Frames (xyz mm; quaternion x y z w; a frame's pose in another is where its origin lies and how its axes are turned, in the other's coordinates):
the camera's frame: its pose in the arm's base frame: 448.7 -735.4 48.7 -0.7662 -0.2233 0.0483 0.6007
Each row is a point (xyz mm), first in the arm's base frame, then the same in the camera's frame.
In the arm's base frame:
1: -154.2 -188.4 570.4
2: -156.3 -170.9 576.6
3: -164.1 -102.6 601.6
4: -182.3 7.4 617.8
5: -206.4 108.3 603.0
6: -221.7 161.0 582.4
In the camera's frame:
1: -219.7 -760.5 555.2
2: -213.4 -770.0 570.0
3: -188.2 -808.0 627.2
4: -157.3 -848.1 727.9
5: -141.4 -859.0 830.8
6: -138.0 -853.4 889.1

